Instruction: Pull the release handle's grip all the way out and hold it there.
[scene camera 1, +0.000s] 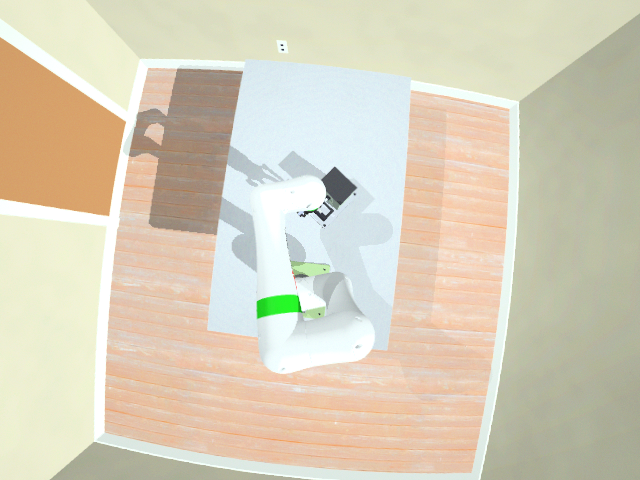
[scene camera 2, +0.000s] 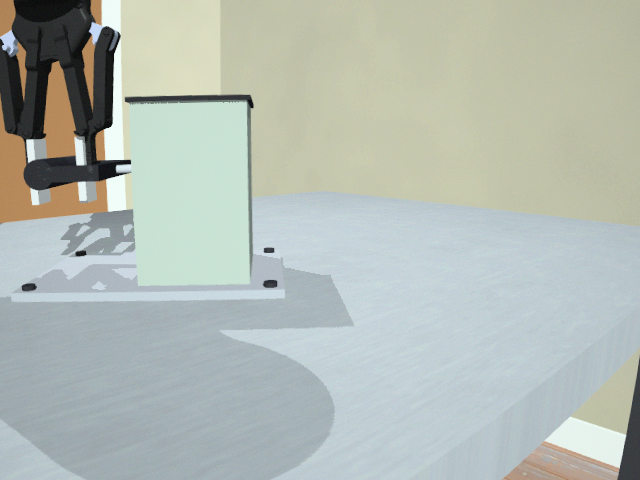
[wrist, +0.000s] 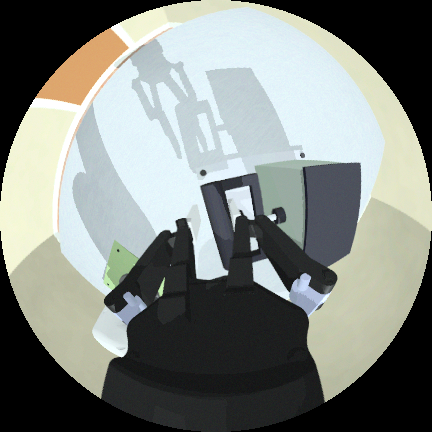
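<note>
The release handle's dark rectangular grip stands out from the pale green box on a short white rod. A black collar sits where the rod meets the box. My gripper points down at the grip, its fingers partly spread. One pale fingertip is inside the grip's opening and the other is outside its outer bar, so the bar lies between them unclamped. Both tips reach below the grip in scene camera 2. In scene camera 1 the arm hides most of the gripper.
The box has a dark lid and stands on a bolted white base plate. The plate rests on the pale table. The white arm reaches over from its base beside green plates.
</note>
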